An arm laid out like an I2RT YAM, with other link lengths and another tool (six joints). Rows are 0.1 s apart.
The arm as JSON. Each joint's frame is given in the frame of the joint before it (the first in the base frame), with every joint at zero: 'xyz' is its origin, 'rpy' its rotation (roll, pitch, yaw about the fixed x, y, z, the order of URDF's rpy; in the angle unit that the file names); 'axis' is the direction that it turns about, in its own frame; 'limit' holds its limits. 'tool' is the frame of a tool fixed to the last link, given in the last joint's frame.
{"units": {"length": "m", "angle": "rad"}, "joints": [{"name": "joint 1", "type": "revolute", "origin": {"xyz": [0.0, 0.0, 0.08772], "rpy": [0.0, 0.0, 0.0]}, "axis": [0.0, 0.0, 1.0], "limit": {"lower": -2.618, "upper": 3.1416}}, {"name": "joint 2", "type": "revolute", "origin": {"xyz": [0.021, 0.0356, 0.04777], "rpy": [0.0, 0.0, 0.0]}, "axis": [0.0, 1.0, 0.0], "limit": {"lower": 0.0, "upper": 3.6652}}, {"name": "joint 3", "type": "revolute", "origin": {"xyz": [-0.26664, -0.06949, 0.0], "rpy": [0.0, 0.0, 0.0]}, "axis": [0.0, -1.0, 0.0], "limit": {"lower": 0.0, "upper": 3.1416}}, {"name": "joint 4", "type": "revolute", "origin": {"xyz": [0.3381, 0.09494, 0.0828], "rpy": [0.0, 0.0, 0.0]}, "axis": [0.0, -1.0, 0.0], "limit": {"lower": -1.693, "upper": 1.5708}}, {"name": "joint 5", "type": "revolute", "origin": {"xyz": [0.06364, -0.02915, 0.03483], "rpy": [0.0, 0.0, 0.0]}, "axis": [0.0, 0.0, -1.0], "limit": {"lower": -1.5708, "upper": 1.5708}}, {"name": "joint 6", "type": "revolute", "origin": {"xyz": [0.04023, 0.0, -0.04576], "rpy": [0.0, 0.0, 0.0]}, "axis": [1.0, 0.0, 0.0], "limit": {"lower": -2.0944, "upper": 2.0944}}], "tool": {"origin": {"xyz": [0.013, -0.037, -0.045], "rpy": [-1.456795, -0.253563, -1.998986]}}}
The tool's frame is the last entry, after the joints.
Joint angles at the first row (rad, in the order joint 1, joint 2, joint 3, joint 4, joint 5, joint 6):
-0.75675 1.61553 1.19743 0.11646 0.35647 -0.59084
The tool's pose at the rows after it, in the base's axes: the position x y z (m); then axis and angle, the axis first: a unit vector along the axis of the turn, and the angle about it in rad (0 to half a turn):
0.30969 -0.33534 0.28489 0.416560 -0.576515 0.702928 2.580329
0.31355 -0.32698 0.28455 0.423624 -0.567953 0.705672 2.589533
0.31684 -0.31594 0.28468 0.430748 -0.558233 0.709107 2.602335
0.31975 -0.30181 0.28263 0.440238 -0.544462 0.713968 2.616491
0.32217 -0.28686 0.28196 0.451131 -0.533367 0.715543 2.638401
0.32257 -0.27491 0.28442 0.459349 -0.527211 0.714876 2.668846
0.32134 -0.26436 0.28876 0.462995 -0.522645 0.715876 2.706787
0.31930 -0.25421 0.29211 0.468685 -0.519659 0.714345 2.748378
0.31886 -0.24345 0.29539 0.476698 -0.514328 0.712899 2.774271
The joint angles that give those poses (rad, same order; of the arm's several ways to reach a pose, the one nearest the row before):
-0.73925 1.60786 1.18512 0.11886 0.35655 -0.60356
-0.71945 1.59481 1.16842 0.12557 0.35708 -0.61348
-0.69566 1.57316 1.14433 0.13250 0.35744 -0.62268
-0.66614 1.54446 1.10553 0.14983 0.35784 -0.63865
-0.63541 1.51247 1.07226 0.14889 0.35365 -0.64580
-0.61334 1.47861 1.05092 0.12999 0.33867 -0.64048
-0.59640 1.43987 1.03136 0.11151 0.31603 -0.62831
-0.58146 1.40057 1.01193 0.08592 0.28795 -0.61310
-0.56078 1.36960 0.99802 0.06189 0.27610 -0.60899

